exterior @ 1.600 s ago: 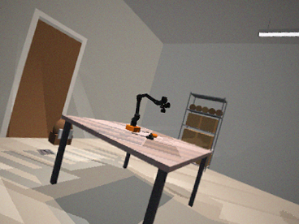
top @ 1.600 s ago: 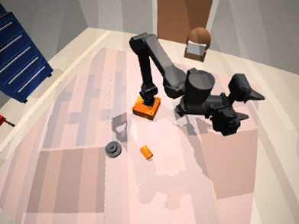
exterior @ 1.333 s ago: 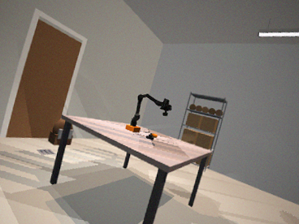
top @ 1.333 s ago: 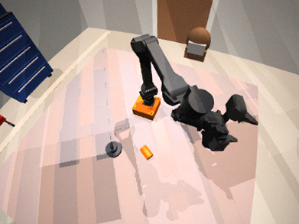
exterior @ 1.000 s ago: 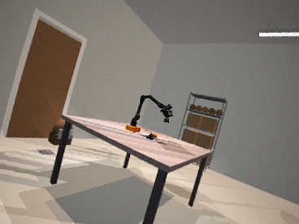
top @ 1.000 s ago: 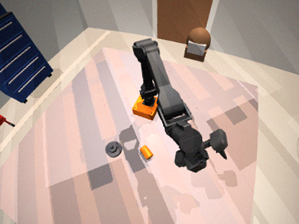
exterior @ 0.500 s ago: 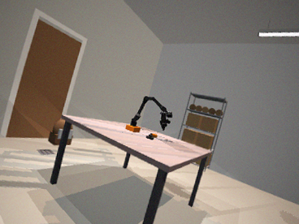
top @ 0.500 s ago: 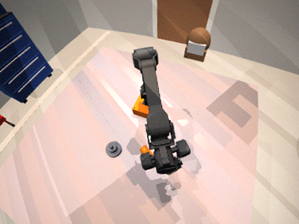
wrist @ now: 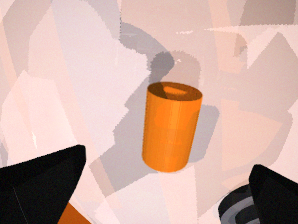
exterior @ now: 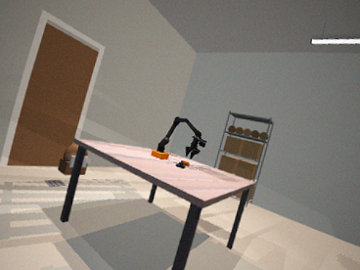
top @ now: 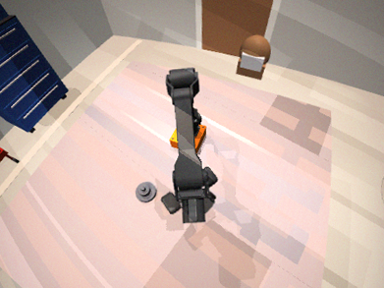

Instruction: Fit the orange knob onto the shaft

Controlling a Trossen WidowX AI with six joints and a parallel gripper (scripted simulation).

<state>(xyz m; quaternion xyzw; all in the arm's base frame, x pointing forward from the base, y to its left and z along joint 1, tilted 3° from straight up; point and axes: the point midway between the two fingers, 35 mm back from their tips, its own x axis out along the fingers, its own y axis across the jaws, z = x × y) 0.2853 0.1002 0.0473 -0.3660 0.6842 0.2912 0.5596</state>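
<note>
My gripper tip is now 6 cm above the orange knob, 1 cm to the left of it and 1 cm past it. Also, from my gripper tip: round pedestal: 18 cm to the right, 5 cm below, 4 cm ahead.
</note>
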